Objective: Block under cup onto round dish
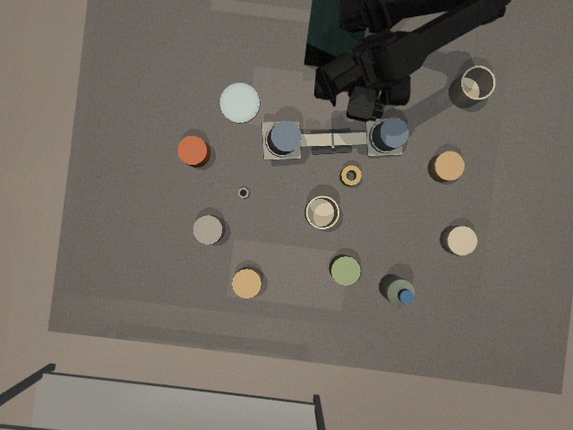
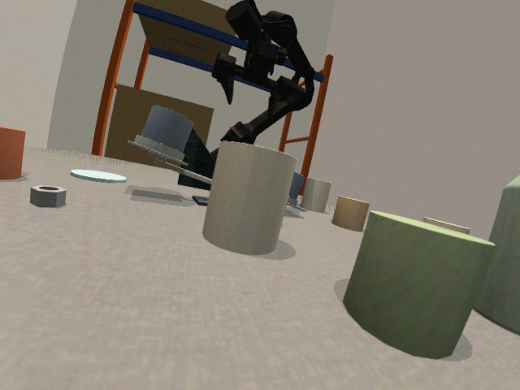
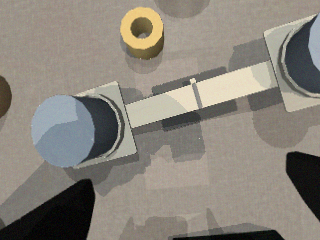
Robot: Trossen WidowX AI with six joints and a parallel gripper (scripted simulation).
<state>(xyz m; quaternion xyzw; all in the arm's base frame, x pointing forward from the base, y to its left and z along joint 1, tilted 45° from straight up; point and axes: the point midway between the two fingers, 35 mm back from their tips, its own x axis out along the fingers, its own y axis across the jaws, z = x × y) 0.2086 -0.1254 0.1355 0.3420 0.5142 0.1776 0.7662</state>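
Now: gripper tip 16 cm above the mint-green block, 10 cm to the right of it and 4 cm short of it. The rest, counted from my gripper tip: pale blue round dish 27 cm to the right, 20 cm below, 5 cm behind; blue-grey cup 17 cm to the right, 9 cm below, 6 cm ahead; balance 16 cm below, 5 cm ahead, 3 cm to the right.
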